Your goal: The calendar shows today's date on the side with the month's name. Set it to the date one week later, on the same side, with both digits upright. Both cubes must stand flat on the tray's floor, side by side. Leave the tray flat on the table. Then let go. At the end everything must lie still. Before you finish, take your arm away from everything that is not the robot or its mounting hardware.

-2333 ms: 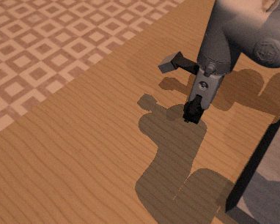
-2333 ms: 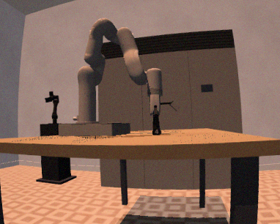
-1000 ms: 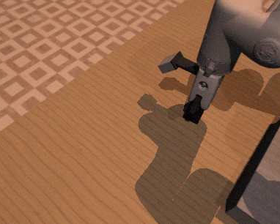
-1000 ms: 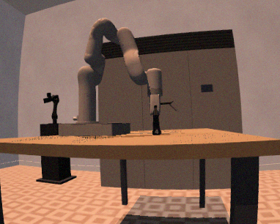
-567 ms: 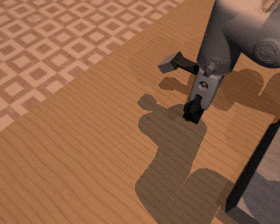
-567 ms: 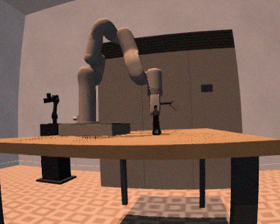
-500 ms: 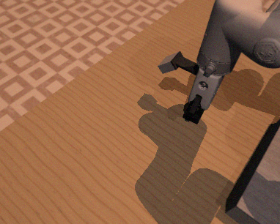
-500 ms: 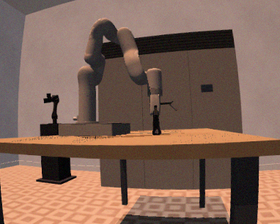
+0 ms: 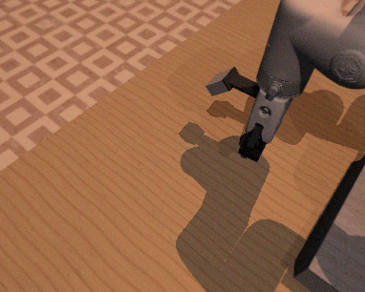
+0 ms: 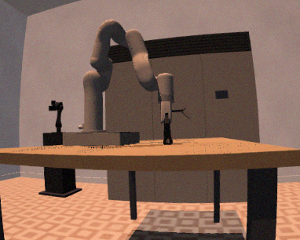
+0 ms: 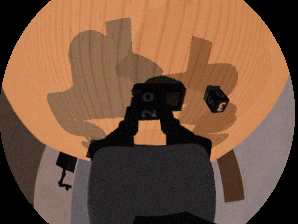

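Right now the black cube is 2 cm ahead of my hand, 12 cm to the right of it and 2 cm below it. Round my hand: black digit cube: 1 cm below.
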